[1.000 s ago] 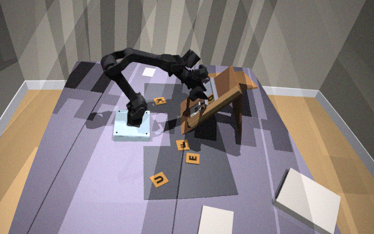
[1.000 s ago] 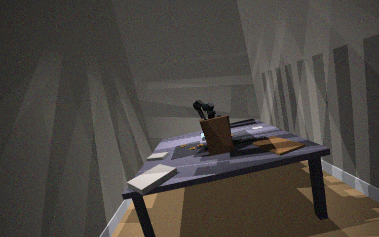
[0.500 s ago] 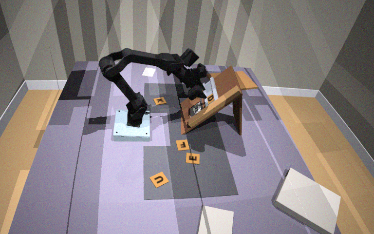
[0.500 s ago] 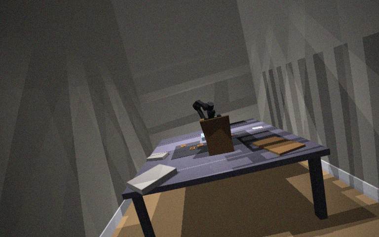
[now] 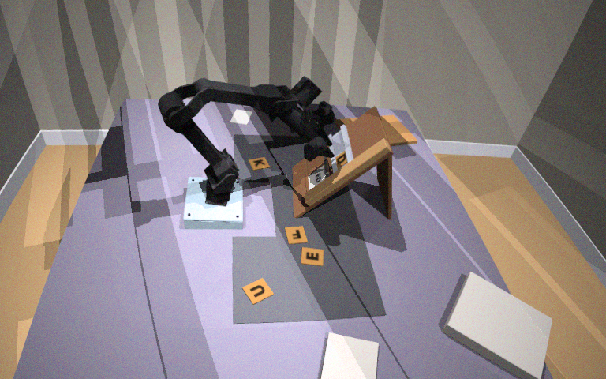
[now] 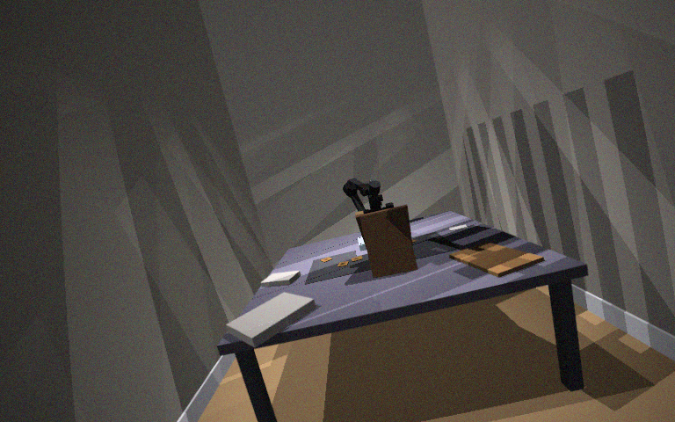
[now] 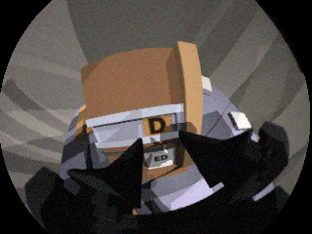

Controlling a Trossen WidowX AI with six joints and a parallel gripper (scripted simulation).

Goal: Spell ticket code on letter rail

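The white ticket is 11 cm below my gripper tip and 2 cm behind it. The rest, counted from my gripper tip: white card 43 cm to the left, 32 cm behind, 19 cm below; then flat wooden slab 44 cm to the left, 24 cm ahead, 18 cm below; then dark grey mat 19 cm below, 12 cm behind, 6 cm to the right.
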